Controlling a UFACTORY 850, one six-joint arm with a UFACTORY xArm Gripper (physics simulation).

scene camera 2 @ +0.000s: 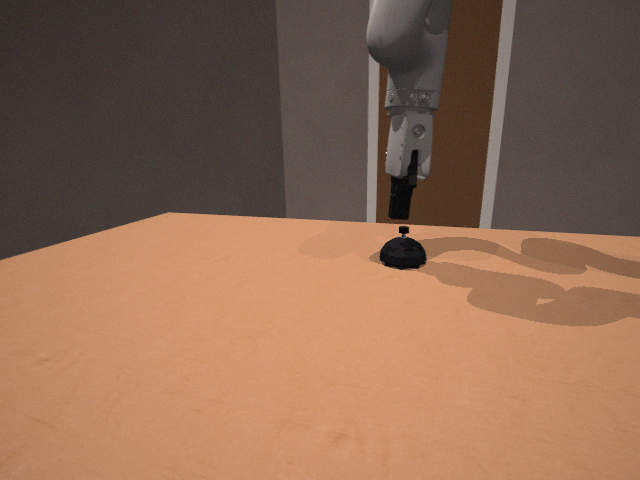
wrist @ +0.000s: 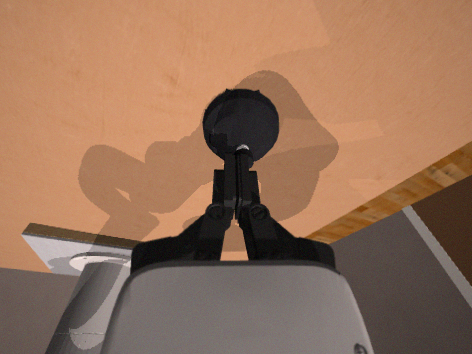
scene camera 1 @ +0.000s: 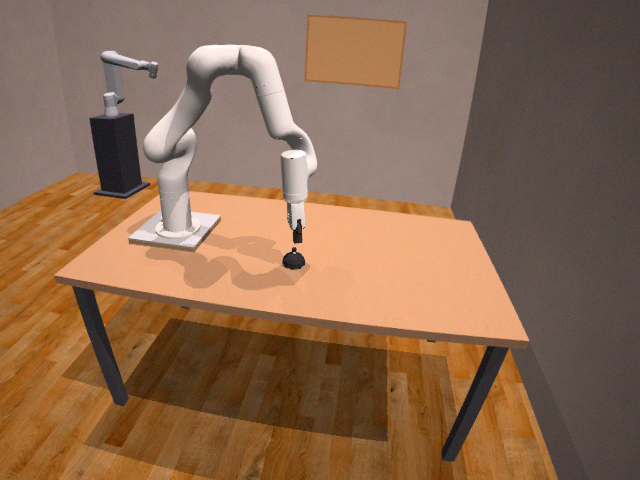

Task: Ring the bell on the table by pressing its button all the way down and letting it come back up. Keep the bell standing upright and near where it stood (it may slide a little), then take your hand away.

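Observation:
A black dome-shaped bell [scene camera 1: 293,260] [scene camera 2: 402,253] [wrist: 242,120] stands upright on the table [scene camera 1: 413,279] [scene camera 2: 258,361] [wrist: 100,60]. Its small black button [scene camera 1: 294,250] [scene camera 2: 403,229] is up on a short silvery stem above the dome. My gripper [scene camera 1: 297,241] [scene camera 2: 399,218] [wrist: 234,165] is shut and empty, pointing down. Its fingertips are a little above the button, with a small gap showing in both scene views. In the wrist view the fingertips overlap the near edge of the bell and hide most of the button.
The arm's base plate [scene camera 1: 204,227] [wrist: 45,250] sits at the table's back left in scene camera 1. A second, smaller arm [scene camera 1: 112,77] stands on a dark pedestal [scene camera 1: 116,155] away from the table. Shadows of the arm fall around the bell.

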